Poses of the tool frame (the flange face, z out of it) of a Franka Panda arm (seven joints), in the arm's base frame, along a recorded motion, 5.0 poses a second.
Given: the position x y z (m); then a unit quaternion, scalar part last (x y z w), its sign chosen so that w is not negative.
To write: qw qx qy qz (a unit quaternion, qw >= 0); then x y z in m. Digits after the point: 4 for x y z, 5 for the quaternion.
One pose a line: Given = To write
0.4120 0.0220 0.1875 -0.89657 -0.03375 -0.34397 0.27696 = 0.27696 -0.89657 -0.03375 -0.34397 0.4120 0.0220 0.1875
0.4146 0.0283 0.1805 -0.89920 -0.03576 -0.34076 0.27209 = 0.27209 -0.89920 -0.03576 -0.34076 0.4146 0.0283 0.1805
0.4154 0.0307 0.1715 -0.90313 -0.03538 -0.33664 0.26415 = 0.26415 -0.90313 -0.03538 -0.33664 0.4154 0.0307 0.1715
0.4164 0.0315 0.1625 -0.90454 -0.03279 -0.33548 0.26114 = 0.26114 -0.90454 -0.03279 -0.33548 0.4164 0.0315 0.1625
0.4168 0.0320 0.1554 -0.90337 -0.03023 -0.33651 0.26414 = 0.26414 -0.90337 -0.03023 -0.33651 0.4168 0.0320 0.1554
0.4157 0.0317 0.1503 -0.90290 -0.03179 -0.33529 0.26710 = 0.26710 -0.90290 -0.03179 -0.33529 0.4157 0.0317 0.1503
